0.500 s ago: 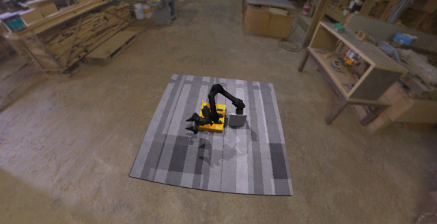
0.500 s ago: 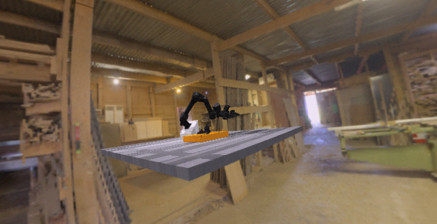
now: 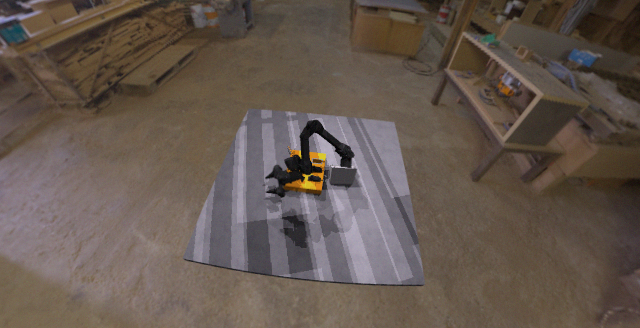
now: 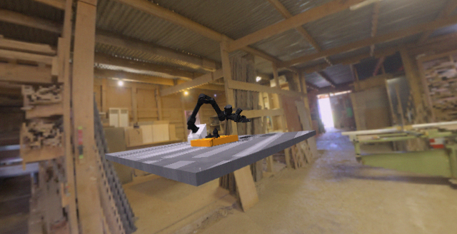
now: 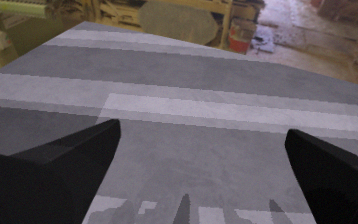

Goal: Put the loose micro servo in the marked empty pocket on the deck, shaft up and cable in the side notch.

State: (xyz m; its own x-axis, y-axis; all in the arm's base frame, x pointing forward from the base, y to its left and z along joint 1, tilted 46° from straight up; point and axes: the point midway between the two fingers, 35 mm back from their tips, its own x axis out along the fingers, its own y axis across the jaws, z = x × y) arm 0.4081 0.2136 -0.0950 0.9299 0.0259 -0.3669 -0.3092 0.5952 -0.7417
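Now: gripper tip 230 mm to the left of the deck, 150 mm past it and 130 mm above it.
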